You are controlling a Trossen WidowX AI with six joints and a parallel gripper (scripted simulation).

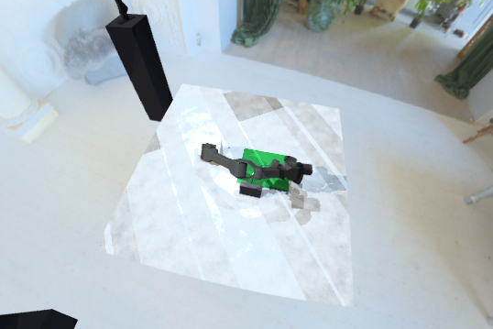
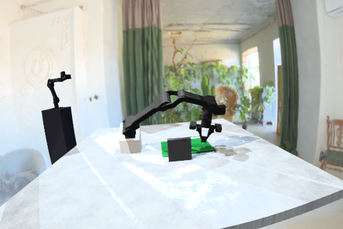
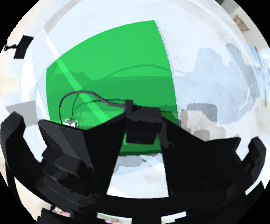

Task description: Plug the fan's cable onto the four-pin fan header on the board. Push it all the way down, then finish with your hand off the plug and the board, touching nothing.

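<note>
Right now my gripper tip is 11 cm past the green board, 4 cm to the right of it and 7 cm above it. The rest, counted from my gripper tip: dark plug (1 cm to the right); white header (16 cm behind, 1 cm to the right, 5 cm below); black fan (17 cm behind, 13 cm to the right, 1 cm above).
</note>
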